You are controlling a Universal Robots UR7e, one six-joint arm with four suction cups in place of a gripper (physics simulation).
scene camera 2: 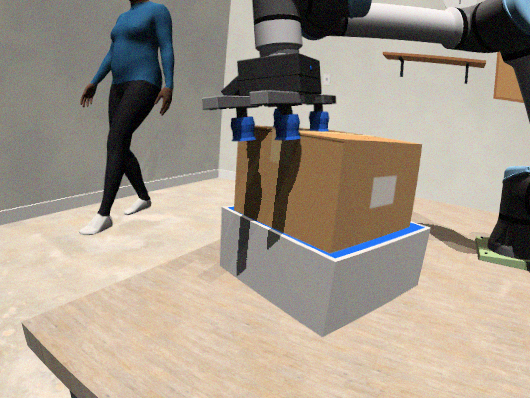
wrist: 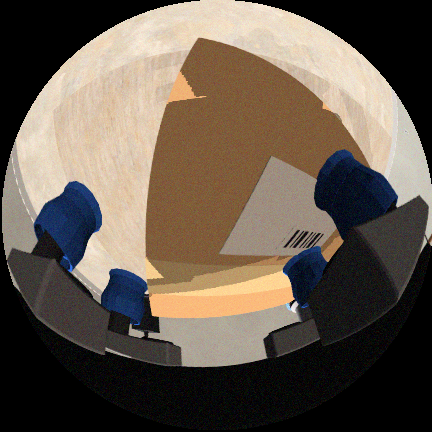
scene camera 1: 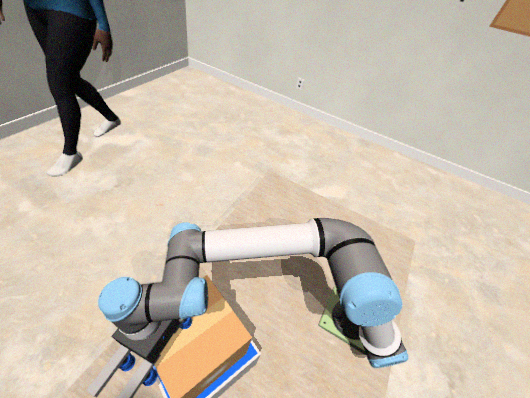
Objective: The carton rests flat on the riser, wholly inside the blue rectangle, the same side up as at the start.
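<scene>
The brown carton (scene camera 1: 210,352) (scene camera 2: 300,195) (wrist: 225,140) stands upright on the grey riser (scene camera 2: 367,280). The blue rectangle (scene camera 1: 244,358) (scene camera 2: 375,242) shows as a strip along the carton's right side and a thinner one along its front left side in scene view 2; its far edges are hidden. A pale label shows on the carton's right side. My gripper (scene camera 1: 155,345) (scene camera 2: 280,126) (wrist: 212,245) is open, suction off, its four blue cups at the carton's top left edge. Some cups hang beyond that edge. Whether any cup touches the carton is unclear.
A person (scene camera 1: 65,60) (scene camera 2: 137,90) walks beyond the table. The riser stands on the wooden table (scene camera 2: 175,335). The arm's base is on a green plate (scene camera 1: 327,320) (scene camera 2: 500,256). A wall shelf (scene camera 2: 435,60) is behind the arm.
</scene>
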